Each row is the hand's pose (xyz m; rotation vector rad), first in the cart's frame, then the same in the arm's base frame.
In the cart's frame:
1: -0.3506 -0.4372 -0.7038 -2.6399 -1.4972 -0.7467
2: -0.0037 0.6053 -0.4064 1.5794 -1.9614 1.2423
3: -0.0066 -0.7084 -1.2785 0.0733 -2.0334 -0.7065
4: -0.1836 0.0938 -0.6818 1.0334 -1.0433 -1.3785
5: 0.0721 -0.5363 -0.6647 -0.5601 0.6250 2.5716
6: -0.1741 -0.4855 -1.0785 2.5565 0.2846 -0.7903
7: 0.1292 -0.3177 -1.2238 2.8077 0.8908 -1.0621
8: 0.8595 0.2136 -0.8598 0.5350 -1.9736 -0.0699
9: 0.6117 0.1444 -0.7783 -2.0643 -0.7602 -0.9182
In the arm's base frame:
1: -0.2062 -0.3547 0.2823 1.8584 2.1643 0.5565
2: -0.5329 0.7276 0.1499 1.9582 -1.2281 1.8684
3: 0.3561 -0.5443 -0.1300 0.4902 -2.0967 0.0678
4: -0.3491 0.1505 0.0958 1.0450 -0.9531 -0.6005
5: 0.1824 -0.1763 0.3669 1.0755 -0.9304 -2.5979
6: 0.0547 -0.4081 -0.0386 1.9897 0.7226 -0.3825
7: 0.2523 -0.1531 -0.2316 2.0736 1.2304 -0.8145
8: 0.4883 0.7811 -0.0916 0.8578 -1.8245 0.7233
9: 0.3009 0.6127 0.0051 -1.9097 -1.6260 -0.6124

